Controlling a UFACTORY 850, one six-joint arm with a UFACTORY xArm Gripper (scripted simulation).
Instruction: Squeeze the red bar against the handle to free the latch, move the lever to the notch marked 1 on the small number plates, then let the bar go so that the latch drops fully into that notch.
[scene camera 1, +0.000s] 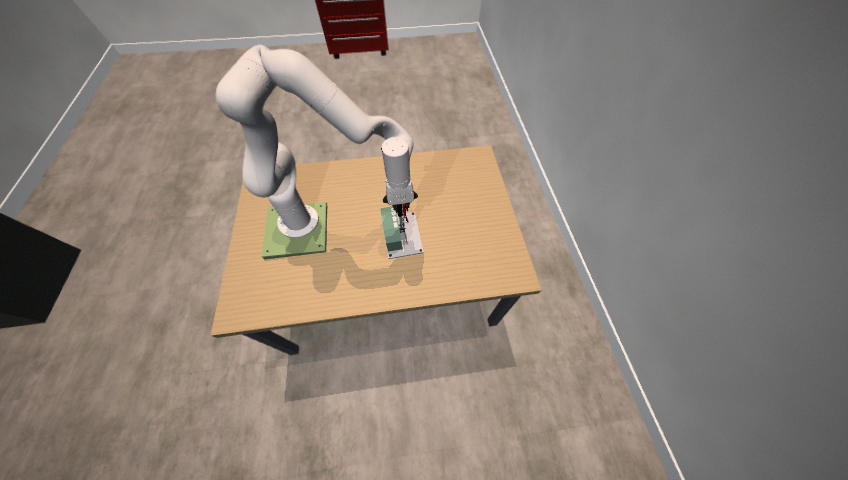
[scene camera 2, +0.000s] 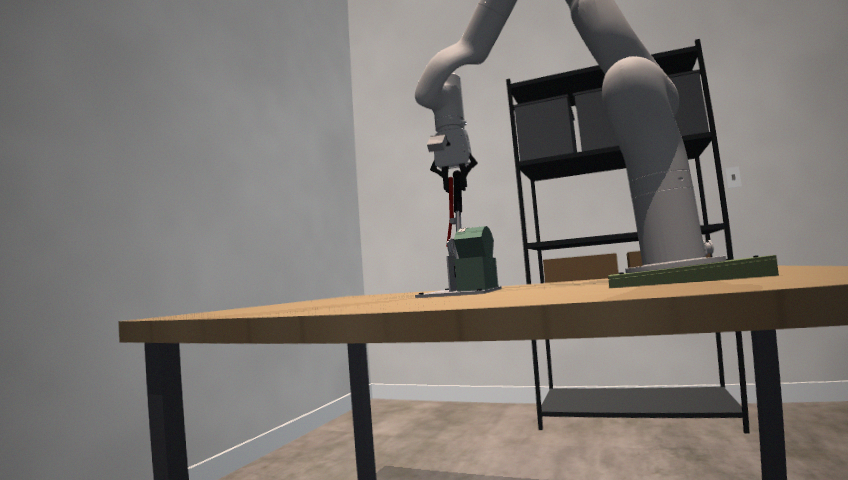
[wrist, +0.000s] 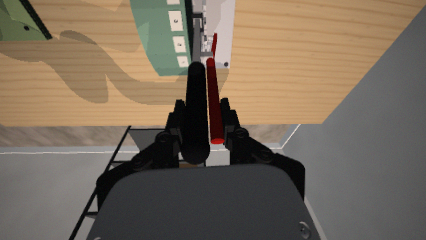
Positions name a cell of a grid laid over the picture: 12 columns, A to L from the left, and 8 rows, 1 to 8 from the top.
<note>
In view: my gripper (scene camera 2: G4) and a red bar (wrist: G5).
My gripper also shows in the wrist view (wrist: F4).
</note>
